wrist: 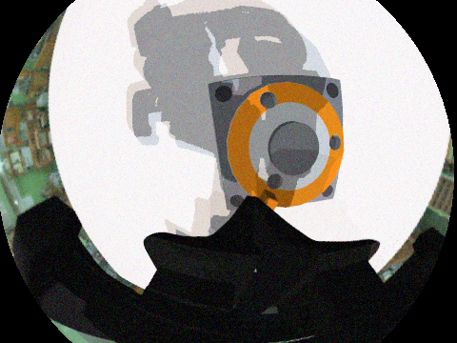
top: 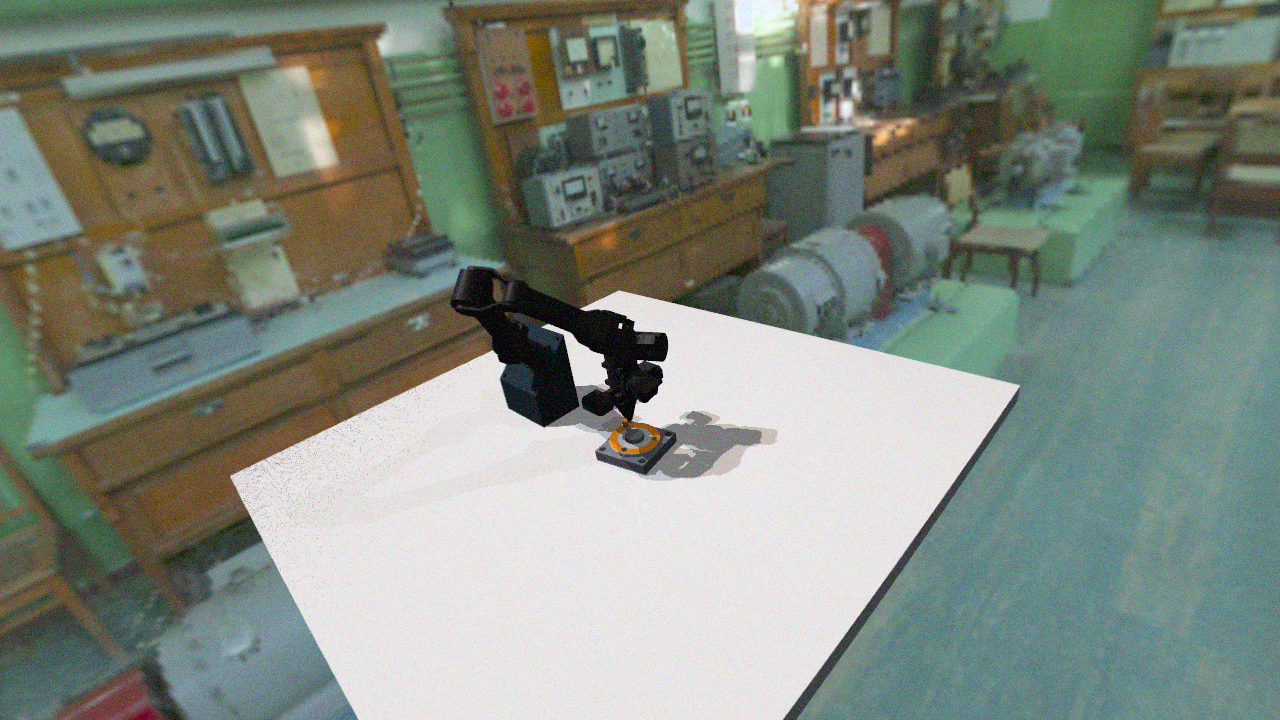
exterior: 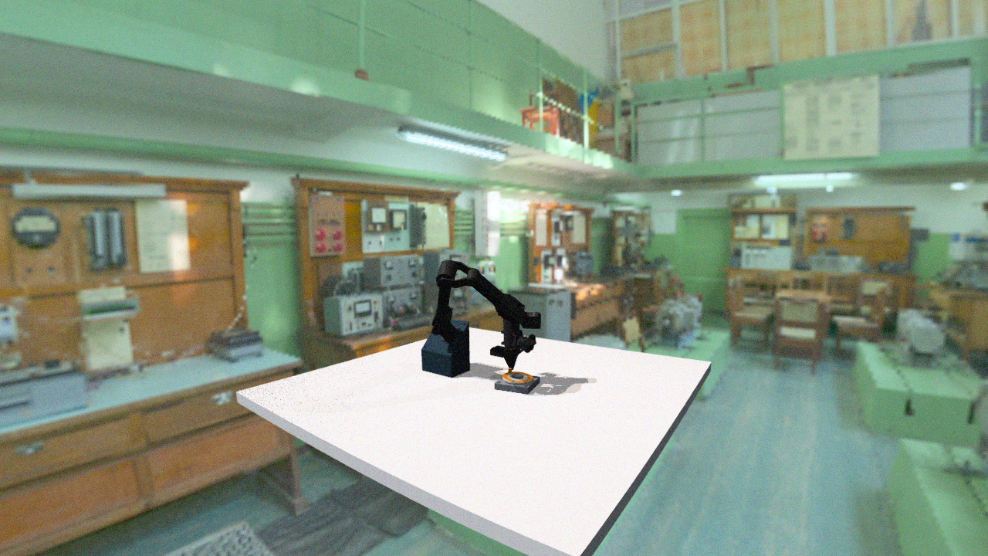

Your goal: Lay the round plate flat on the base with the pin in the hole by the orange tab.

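Right now the square grey base is 4 cm ahead of my gripper tip, 3 cm to the right of it and 2 cm below it.
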